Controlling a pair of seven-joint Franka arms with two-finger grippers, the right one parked.
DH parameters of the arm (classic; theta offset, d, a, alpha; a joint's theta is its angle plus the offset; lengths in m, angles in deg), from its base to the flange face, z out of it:
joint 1: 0 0.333 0 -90
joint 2: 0 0 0 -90
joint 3: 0 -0.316 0.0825 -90
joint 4: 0 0 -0.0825 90
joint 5: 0 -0.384 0 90
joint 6: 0 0 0.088 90
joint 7: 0 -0.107 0 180
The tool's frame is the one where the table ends.
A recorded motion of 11 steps. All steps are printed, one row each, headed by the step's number.
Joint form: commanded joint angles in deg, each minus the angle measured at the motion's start. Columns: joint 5, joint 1, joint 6, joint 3, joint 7, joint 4, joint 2.
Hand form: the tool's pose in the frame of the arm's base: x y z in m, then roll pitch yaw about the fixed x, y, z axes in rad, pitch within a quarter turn. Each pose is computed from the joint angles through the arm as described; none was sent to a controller.
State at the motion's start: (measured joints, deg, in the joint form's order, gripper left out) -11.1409 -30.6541 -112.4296 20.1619 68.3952 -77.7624 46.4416
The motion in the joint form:
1: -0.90 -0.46 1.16 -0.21 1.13 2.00 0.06
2: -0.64 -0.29 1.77 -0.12 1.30 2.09 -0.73
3: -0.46 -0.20 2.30 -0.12 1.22 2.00 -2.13
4: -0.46 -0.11 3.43 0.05 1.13 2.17 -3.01
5: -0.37 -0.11 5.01 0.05 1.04 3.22 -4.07
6: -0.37 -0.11 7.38 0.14 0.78 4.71 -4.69
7: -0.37 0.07 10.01 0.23 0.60 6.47 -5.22
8: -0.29 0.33 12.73 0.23 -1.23 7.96 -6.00
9: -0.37 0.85 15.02 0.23 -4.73 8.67 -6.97
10: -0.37 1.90 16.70 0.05 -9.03 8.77 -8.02
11: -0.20 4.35 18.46 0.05 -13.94 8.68 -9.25
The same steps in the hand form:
1: 0.5072 -0.5169 0.2561 -3.0302 0.1140 0.3207
2: 0.5083 -0.5160 0.2659 -3.0338 0.1123 0.3270
3: 0.5091 -0.5151 0.2817 -3.0435 0.1032 0.3266
4: 0.5085 -0.5143 0.2927 -3.0408 0.1005 0.3243
5: 0.5109 -0.5137 0.3117 -3.0457 0.0919 0.3257
6: 0.5128 -0.5125 0.3280 -3.0392 0.0898 0.3246
7: 0.5165 -0.5092 0.3451 -3.0314 0.0886 0.3291
8: 0.5197 -0.5038 0.3629 -3.0237 0.0911 0.3072
9: 0.5229 -0.4957 0.3775 -3.0153 0.0965 0.2577
10: 0.5301 -0.4818 0.3888 -3.0093 0.1043 0.2046
11: 0.5460 -0.4557 0.4009 -3.0064 0.1188 0.1630

